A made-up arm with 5 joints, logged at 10 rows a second.
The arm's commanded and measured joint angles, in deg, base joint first. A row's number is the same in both.
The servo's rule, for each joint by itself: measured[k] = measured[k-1] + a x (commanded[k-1-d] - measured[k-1]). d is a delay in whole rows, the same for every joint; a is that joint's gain. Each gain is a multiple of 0.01, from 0.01 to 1. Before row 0 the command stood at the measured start. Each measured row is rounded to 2 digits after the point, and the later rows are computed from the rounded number. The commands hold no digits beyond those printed.
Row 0, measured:
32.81, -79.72, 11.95, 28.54, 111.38
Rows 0 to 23, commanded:
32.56, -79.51, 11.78, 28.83, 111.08
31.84, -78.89, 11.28, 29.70, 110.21
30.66, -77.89, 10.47, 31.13, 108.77
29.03, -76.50, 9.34, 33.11, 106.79
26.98, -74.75, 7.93, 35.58, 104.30
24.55, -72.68, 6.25, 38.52, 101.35
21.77, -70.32, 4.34, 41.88, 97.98
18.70, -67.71, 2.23, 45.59, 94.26
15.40, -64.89, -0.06, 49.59, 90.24
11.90, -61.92, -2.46, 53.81, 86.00
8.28, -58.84, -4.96, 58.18, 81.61
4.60, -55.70, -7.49, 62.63, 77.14
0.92, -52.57, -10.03, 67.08, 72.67
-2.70, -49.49, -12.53, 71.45, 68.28
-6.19, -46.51, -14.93, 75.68, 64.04
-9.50, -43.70, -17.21, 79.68, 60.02
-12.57, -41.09, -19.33, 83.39, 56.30
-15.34, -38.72, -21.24, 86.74, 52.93
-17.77, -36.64, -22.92, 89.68, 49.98
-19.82, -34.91, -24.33, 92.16, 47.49
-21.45, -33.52, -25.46, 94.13, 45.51
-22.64, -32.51, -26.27, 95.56, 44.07
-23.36, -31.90, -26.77, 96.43, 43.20
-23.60, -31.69, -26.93, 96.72, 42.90
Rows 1 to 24, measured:
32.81, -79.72, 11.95, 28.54, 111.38
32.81, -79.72, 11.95, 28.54, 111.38
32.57, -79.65, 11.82, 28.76, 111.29
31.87, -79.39, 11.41, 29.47, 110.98
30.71, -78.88, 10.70, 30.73, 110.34
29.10, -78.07, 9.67, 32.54, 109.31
27.06, -76.94, 8.35, 34.85, 107.86
24.65, -75.49, 6.75, 37.64, 105.97
21.89, -73.73, 4.92, 40.86, 103.65
18.83, -71.68, 2.88, 44.45, 100.93
15.54, -69.37, 0.65, 48.36, 97.83
12.05, -66.84, -1.71, 52.50, 94.40
8.43, -64.12, -4.18, 56.82, 90.69
4.75, -61.26, -6.70, 61.24, 86.76
1.07, -58.31, -9.23, 65.68, 82.67
-2.55, -55.31, -11.74, 70.07, 78.50
-6.04, -52.32, -14.16, 74.33, 74.31
-9.36, -49.39, -16.48, 78.40, 70.17
-12.44, -46.57, -18.65, 82.19, 66.15
-15.22, -43.90, -20.62, 85.65, 62.32
-17.67, -41.43, -22.37, 88.71, 58.74
-19.73, -39.21, -23.86, 91.33, 55.48
-21.38, -37.28, -25.08, 93.46, 52.59
-22.59, -35.66, -25.98, 95.06, 50.12
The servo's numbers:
d 2
a 0.96 0.34 0.76 0.76 0.29

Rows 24 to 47, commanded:
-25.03, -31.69, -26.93, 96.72, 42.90
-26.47, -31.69, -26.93, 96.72, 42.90
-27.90, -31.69, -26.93, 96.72, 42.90
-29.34, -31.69, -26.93, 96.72, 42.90
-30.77, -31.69, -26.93, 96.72, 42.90
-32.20, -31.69, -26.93, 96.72, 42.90
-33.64, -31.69, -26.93, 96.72, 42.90
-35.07, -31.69, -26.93, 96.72, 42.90
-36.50, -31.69, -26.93, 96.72, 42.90
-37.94, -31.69, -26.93, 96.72, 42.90
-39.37, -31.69, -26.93, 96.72, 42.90
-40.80, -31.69, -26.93, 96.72, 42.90
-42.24, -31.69, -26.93, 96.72, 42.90
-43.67, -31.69, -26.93, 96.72, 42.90
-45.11, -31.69, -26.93, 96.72, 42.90
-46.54, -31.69, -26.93, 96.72, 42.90
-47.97, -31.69, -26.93, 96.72, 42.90
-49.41, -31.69, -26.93, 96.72, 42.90
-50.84, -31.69, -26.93, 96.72, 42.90
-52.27, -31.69, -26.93, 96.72, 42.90
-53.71, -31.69, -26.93, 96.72, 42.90
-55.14, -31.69, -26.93, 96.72, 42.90
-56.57, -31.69, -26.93, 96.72, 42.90
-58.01, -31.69, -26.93, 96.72, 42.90
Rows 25 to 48, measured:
-23.33, -34.38, -26.58, 96.10, 48.11
-23.59, -33.47, -26.85, 96.57, 46.60
-24.97, -32.86, -26.91, 96.68, 45.53
-26.41, -32.46, -26.93, 96.71, 44.77
-27.84, -32.20, -26.93, 96.72, 44.23
-29.28, -32.03, -26.93, 96.72, 43.84
-30.71, -31.91, -26.93, 96.72, 43.57
-32.14, -31.84, -26.93, 96.72, 43.38
-33.58, -31.79, -26.93, 96.72, 43.24
-35.01, -31.76, -26.93, 96.72, 43.14
-36.44, -31.74, -26.93, 96.72, 43.07
-37.88, -31.72, -26.93, 96.72, 43.02
-39.31, -31.71, -26.93, 96.72, 42.99
-40.74, -31.70, -26.93, 96.72, 42.96
-42.18, -31.70, -26.93, 96.72, 42.94
-43.61, -31.70, -26.93, 96.72, 42.93
-45.05, -31.70, -26.93, 96.72, 42.92
-46.48, -31.70, -26.93, 96.72, 42.91
-47.91, -31.70, -26.93, 96.72, 42.91
-49.35, -31.70, -26.93, 96.72, 42.91
-50.78, -31.70, -26.93, 96.72, 42.91
-52.21, -31.70, -26.93, 96.72, 42.91
-53.65, -31.70, -26.93, 96.72, 42.91
-55.08, -31.70, -26.93, 96.72, 42.91

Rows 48 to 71, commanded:
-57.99, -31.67, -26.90, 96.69, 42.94
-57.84, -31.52, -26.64, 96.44, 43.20
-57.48, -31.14, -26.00, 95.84, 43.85
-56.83, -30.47, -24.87, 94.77, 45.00
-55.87, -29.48, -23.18, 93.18, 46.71
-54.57, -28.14, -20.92, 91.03, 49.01
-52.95, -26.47, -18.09, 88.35, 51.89
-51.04, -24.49, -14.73, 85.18, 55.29
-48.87, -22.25, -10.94, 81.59, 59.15
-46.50, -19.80, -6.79, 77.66, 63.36
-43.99, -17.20, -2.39, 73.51, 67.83
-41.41, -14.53, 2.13, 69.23, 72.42
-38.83, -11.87, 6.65, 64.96, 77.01
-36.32, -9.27, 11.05, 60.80, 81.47
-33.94, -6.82, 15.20, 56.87, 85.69
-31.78, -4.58, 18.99, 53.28, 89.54
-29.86, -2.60, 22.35, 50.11, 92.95
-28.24, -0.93, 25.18, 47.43, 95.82
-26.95, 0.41, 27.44, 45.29, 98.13
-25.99, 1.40, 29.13, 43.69, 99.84
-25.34, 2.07, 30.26, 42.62, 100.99
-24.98, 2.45, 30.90, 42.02, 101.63
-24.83, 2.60, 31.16, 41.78, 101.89
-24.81, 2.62, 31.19, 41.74, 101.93
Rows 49 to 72, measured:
-56.51, -31.70, -26.93, 96.72, 42.91
-57.95, -31.70, -26.93, 96.72, 42.91
-57.99, -31.69, -26.91, 96.70, 42.92
-57.85, -31.63, -26.70, 96.50, 43.00
-57.49, -31.46, -26.17, 96.00, 43.25
-56.86, -31.12, -25.18, 95.07, 43.76
-55.91, -30.56, -23.66, 93.63, 44.62
-54.62, -29.74, -21.58, 91.65, 45.89
-53.02, -28.63, -18.93, 89.14, 47.63
-51.12, -27.22, -15.74, 86.13, 49.85
-48.96, -25.53, -12.09, 82.68, 52.55
-46.60, -23.58, -8.06, 78.86, 55.68
-44.09, -21.41, -3.75, 74.79, 59.20
-41.52, -19.07, 0.72, 70.56, 63.03
-38.94, -16.62, 5.23, 66.30, 67.08
-36.42, -14.12, 9.65, 62.12, 71.25
-34.04, -11.64, 13.87, 58.13, 75.44
-31.87, -9.24, 17.76, 54.44, 79.53
-29.94, -6.98, 21.25, 51.15, 83.42
-28.31, -4.92, 24.24, 48.32, 87.02
-27.00, -3.11, 26.67, 46.02, 90.24
-26.03, -1.58, 28.54, 44.25, 93.02
-25.37, -0.34, 29.85, 43.01, 95.33
-25.00, 0.61, 30.65, 42.26, 97.16

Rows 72 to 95, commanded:
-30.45, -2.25, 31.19, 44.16, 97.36
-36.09, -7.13, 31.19, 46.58, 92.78
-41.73, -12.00, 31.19, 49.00, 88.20
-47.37, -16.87, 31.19, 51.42, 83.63
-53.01, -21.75, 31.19, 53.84, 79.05
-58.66, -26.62, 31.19, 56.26, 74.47
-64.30, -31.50, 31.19, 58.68, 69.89
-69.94, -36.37, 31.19, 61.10, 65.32
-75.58, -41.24, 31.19, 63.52, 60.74
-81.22, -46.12, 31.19, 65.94, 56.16
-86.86, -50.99, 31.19, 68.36, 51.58
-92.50, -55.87, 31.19, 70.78, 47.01
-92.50, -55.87, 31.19, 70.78, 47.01
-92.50, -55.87, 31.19, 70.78, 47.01
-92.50, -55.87, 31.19, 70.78, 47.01
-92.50, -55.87, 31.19, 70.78, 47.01
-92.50, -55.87, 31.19, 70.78, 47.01
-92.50, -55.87, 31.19, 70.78, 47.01
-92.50, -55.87, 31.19, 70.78, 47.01
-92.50, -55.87, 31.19, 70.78, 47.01
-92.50, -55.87, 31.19, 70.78, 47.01
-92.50, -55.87, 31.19, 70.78, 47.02
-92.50, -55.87, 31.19, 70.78, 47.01
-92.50, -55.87, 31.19, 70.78, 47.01
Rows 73 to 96, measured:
-24.84, 1.29, 31.04, 41.90, 98.53
-24.81, 1.74, 31.15, 41.78, 99.52
-30.22, 0.38, 31.18, 43.59, 98.89
-35.86, -2.17, 31.19, 45.86, 97.12
-41.50, -5.51, 31.19, 48.25, 94.53
-47.14, -9.37, 31.19, 50.66, 91.37
-52.78, -13.58, 31.19, 53.08, 87.80
-58.42, -18.01, 31.19, 55.50, 83.93
-64.06, -22.60, 31.19, 57.92, 79.86
-69.70, -27.28, 31.19, 60.34, 75.64
-75.34, -32.03, 31.19, 62.76, 71.32
-80.98, -36.82, 31.19, 65.18, 66.92
-86.62, -41.64, 31.19, 67.60, 62.47
-92.26, -46.48, 31.19, 70.02, 57.99
-92.49, -49.67, 31.19, 70.60, 54.81
-92.50, -51.78, 31.19, 70.74, 52.55
-92.50, -53.17, 31.19, 70.77, 50.94
-92.50, -54.09, 31.19, 70.78, 49.80
-92.50, -54.70, 31.19, 70.78, 48.99
-92.50, -55.10, 31.19, 70.78, 48.42
-92.50, -55.36, 31.19, 70.78, 48.01
-92.50, -55.53, 31.19, 70.78, 47.72
-92.50, -55.65, 31.19, 70.78, 47.51
-92.50, -55.72, 31.19, 70.78, 47.37

